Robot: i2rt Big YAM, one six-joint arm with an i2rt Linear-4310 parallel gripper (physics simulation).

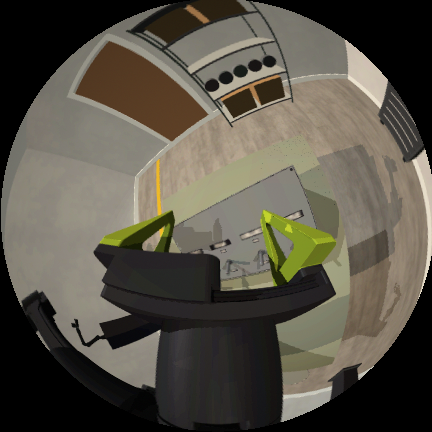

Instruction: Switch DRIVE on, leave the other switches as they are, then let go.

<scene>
my gripper: 217,214
grey switch panel: 230,229
</scene>
